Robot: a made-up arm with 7 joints. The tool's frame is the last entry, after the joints.
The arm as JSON. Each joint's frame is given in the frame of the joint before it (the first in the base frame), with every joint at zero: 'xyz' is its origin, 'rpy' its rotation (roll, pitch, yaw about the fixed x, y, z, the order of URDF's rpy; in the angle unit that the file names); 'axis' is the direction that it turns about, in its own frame. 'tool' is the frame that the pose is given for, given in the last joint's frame.
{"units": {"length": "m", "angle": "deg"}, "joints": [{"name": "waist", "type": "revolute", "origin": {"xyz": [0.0, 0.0, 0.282], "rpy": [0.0, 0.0, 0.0]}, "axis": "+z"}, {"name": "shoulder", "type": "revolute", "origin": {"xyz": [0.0, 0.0, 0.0], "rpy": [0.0, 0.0, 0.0]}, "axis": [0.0, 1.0, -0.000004]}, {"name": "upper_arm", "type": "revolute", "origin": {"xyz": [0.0, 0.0, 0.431], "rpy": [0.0, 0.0, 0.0]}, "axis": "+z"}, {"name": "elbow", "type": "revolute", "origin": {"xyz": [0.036, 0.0, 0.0], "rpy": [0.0, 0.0, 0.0]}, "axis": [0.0, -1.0, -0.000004]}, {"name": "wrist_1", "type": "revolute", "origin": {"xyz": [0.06, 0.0, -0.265], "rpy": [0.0, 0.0, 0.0]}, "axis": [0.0, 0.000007, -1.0]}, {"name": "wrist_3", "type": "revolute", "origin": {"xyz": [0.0, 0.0, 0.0], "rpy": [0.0, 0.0, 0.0]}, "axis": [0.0, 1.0, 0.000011]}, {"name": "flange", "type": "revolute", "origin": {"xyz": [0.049, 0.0, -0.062], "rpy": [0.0, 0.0, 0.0]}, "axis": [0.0, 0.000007, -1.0]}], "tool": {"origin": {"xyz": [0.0, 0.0, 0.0], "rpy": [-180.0, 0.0, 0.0]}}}
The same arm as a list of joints. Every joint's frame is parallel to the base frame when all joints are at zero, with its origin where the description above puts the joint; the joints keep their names.
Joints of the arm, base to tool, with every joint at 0 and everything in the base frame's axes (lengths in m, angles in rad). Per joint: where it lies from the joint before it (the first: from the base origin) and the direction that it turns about. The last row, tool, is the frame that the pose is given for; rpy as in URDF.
waist: offset 0 0 0.282 axis +z
shoulder: offset 0 0 0 axis +y
upper_arm: offset 0 0 0.431 axis +z
elbow: offset 0.036 0 0 axis -y
wrist_1: offset 0.06 0 -0.265 axis -z
wrist_3: offset 0 0 0 axis +y
flange: offset 0.049 0 -0.062 axis -z
tool: offset 0 0 0 rpy 3.1416 0 0

